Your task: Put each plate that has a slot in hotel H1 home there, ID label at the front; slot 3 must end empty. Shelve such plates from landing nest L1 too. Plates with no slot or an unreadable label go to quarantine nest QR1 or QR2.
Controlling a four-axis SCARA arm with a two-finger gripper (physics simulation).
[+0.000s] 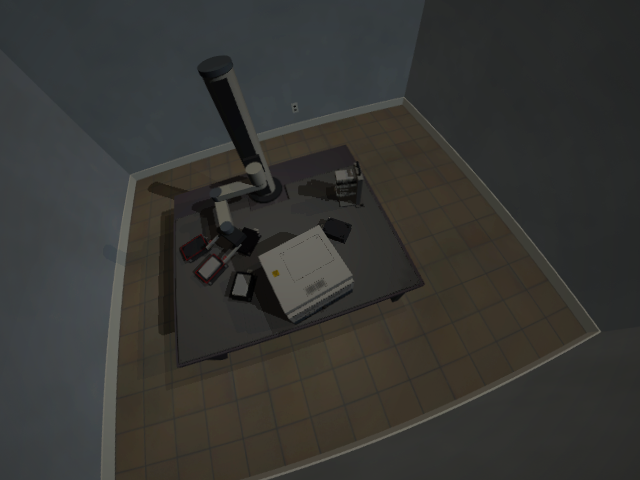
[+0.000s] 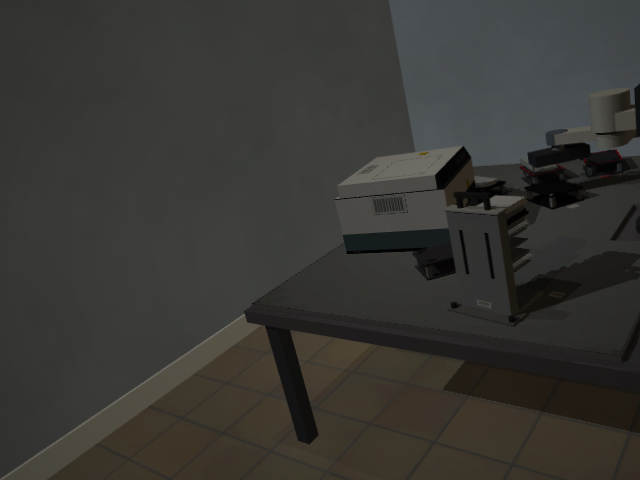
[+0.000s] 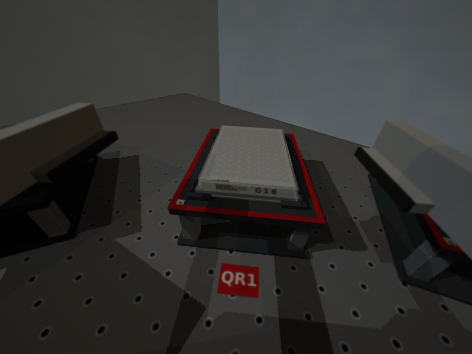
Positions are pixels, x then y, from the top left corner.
Scene:
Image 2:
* gripper: 543, 155
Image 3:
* red-rimmed nest: 216, 202

